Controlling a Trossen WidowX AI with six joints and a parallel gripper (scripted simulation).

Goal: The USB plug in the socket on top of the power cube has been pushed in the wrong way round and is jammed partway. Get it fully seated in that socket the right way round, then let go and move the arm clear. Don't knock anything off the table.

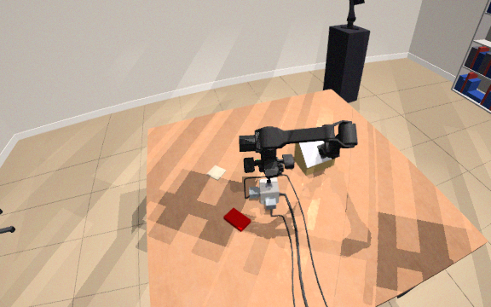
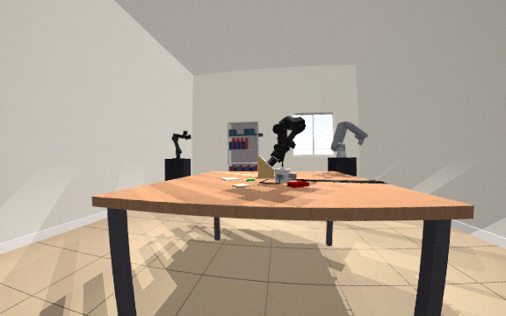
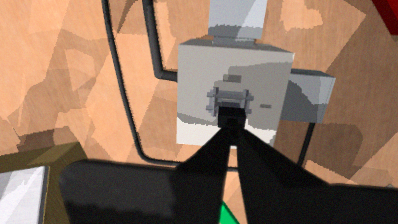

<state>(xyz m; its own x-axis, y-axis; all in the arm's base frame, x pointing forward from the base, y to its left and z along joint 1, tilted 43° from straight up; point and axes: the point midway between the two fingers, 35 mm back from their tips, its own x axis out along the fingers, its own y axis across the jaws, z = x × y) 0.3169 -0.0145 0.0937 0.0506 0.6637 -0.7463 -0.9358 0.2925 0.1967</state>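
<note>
Right now my gripper tip is 20 mm above the black USB plug. The rest, counted from my gripper tip: green piece: 50 mm behind, 190 mm to the right, 110 mm below; then red block: 170 mm ahead, 60 mm to the left, 110 mm below; then USB socket: 50 mm below.
</note>
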